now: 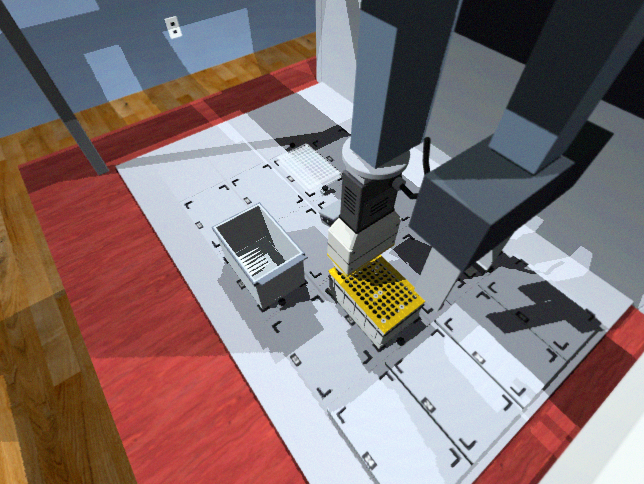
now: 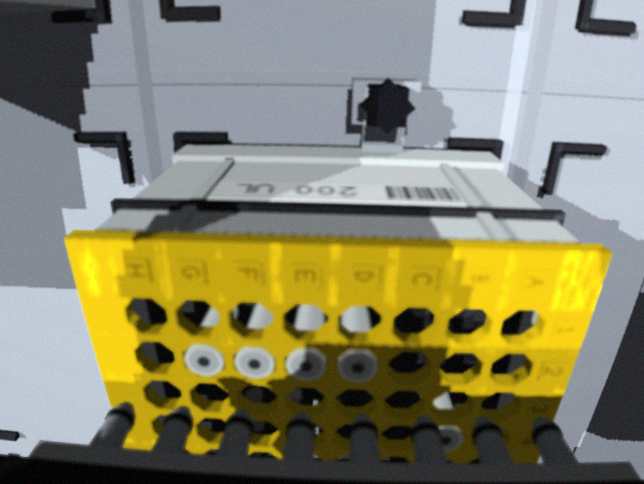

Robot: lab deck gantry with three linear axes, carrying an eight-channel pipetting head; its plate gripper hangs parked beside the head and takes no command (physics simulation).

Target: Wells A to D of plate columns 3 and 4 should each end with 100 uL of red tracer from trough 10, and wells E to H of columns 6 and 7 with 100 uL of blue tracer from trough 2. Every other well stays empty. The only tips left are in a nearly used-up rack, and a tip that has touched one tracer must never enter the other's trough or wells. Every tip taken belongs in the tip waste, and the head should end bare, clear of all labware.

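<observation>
The eight-channel head [image 1: 364, 242] is low over the far part of the yellow tip rack [image 1: 420, 301] [image 2: 85, 260]. Its dark nozzles [image 2: 301, 439] show no tips and overlap the rack around column 4; their exact height is unclear. White tips [image 2: 204, 360] sit in G, F, E and D of column 2, and one tip [image 2: 449, 437] sits at B4, partly behind a nozzle. The clear plate [image 1: 309, 166] is at the back. A small grey end of the trough holder [image 1: 327, 216] shows; troughs 2 and 10 are hidden. The parked plate gripper [image 1: 463, 281] hangs beside the head, its opening unclear.
The open grey waste bin [image 1: 239, 221] stands left of the tip rack, its walls rising from the deck. The large dark gantry block [image 1: 463, 208] hangs right of the head. A dark knob [image 2: 387, 106] sits on the deck beside the rack's column 1 end.
</observation>
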